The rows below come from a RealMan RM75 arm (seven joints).
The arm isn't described. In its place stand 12 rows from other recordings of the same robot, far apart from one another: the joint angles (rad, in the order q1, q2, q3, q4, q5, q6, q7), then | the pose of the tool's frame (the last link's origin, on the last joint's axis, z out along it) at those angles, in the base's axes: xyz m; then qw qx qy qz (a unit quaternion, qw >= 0).
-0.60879 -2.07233 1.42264 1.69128 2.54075 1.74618 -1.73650 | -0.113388 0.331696 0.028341 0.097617 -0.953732 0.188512 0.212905
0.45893 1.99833 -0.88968 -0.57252 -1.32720 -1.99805 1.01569 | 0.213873 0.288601 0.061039 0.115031 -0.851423 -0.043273 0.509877
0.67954 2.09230 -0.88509 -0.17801 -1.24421 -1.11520 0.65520 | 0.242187 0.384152 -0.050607 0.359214 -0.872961 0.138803 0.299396
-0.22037 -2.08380 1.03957 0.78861 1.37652 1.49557 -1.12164 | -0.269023 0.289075 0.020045 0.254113 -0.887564 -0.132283 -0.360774
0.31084 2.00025 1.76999 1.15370 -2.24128 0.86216 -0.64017 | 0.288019 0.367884 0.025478 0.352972 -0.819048 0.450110 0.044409
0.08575 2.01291 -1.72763 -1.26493 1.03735 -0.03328 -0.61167 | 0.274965 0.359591 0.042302 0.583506 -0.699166 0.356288 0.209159
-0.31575 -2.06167 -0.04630 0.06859 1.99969 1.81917 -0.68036 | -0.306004 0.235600 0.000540 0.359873 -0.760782 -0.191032 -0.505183
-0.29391 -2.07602 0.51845 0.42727 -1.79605 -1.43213 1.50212 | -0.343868 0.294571 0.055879 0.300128 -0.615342 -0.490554 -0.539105
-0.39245 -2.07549 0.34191 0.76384 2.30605 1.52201 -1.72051 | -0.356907 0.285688 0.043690 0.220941 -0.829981 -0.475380 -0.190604
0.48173 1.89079 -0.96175 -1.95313 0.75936 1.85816 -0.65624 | 0.150627 0.319988 0.182112 0.343601 -0.903372 0.244948 -0.076537
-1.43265 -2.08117 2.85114 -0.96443 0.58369 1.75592 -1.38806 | -0.156567 0.409803 0.067245 0.069597 -0.970791 -0.151146 0.172848
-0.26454 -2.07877 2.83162 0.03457 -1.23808 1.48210 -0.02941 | -0.359208 0.248295 -0.000751 0.634586 -0.716283 -0.129705 -0.259645
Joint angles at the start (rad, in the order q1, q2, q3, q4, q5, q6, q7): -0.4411 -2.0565 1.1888 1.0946 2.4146 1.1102 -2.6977
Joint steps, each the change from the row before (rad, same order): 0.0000 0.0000 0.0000 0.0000 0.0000 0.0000 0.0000; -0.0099 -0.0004 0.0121 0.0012 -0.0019 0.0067 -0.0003; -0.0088 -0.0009 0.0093 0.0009 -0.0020 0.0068 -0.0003; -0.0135 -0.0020 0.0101 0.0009 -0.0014 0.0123 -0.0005; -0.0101 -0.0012 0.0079 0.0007 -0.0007 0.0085 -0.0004; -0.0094 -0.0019 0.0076 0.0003 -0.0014 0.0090 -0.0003; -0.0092 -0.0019 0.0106 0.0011 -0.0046 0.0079 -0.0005; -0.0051 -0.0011 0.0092 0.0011 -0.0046 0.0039 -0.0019; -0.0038 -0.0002 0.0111 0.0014 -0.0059 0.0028 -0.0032
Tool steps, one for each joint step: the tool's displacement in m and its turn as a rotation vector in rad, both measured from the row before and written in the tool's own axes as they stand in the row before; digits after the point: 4 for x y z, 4 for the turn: 0.0000 0.0000 0.0000 0.0000 0.0000 0.0000; 0.0023 0.0056 0.0015 -0.0099 -0.0073 0.0174; 0.0019 0.0049 0.0013 -0.0096 -0.0065 0.0139; 0.0028 0.0069 0.0017 -0.0139 -0.0105 0.0184; 0.0022 0.0050 0.0012 -0.0094 -0.0075 0.0143; 0.0017 0.0051 0.0014 -0.0105 -0.0083 0.0129; 0.0019 0.0059 0.0016 -0.0128 -0.0074 0.0142; 0.0011 0.0040 0.0012 -0.0089 -0.0046 0.0084; 0.0008 0.0038 0.0012 -0.0084 -0.0045 0.0073
